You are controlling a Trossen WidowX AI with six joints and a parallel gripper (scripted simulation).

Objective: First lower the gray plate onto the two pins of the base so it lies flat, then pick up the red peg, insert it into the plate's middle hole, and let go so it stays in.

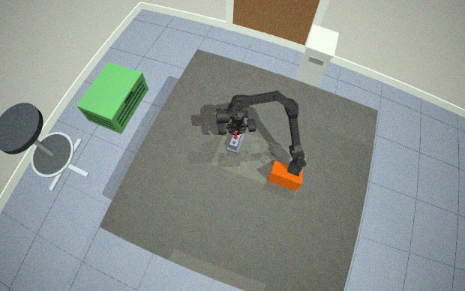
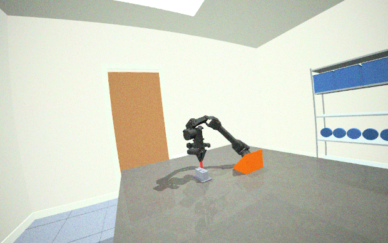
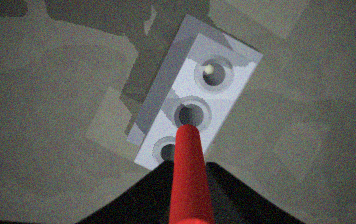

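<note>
My gripper tip is 1 cm to the left of the gray plate and 7 cm above it. From my gripper tip the other things lie so: red peg: right at my gripper tip.
</note>
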